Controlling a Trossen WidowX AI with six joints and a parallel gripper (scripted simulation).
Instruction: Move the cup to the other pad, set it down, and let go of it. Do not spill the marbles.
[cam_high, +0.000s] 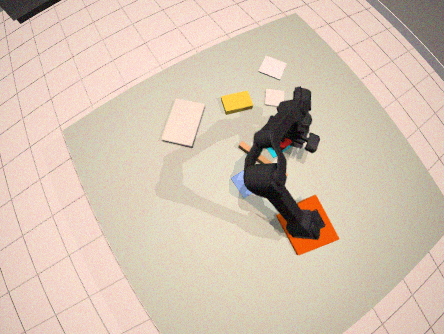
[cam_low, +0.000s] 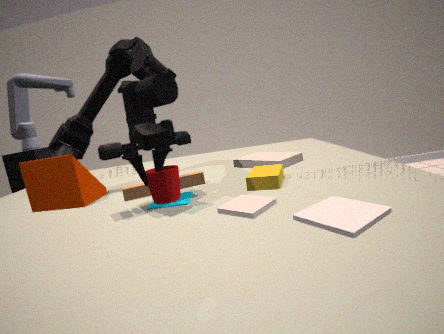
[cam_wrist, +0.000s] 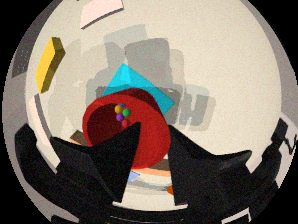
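Right now the red cup is 2 cm ahead of my gripper tip, 1 cm to the left of it and 1 cm below it. Round my gripper tip: cyan pad: 5 cm below, 3 cm ahead, 2 cm to the left; brown bar: 10 cm to the left, 4 cm below, 1 cm behind; yellow block: 24 cm ahead, 7 cm to the left, 3 cm below.
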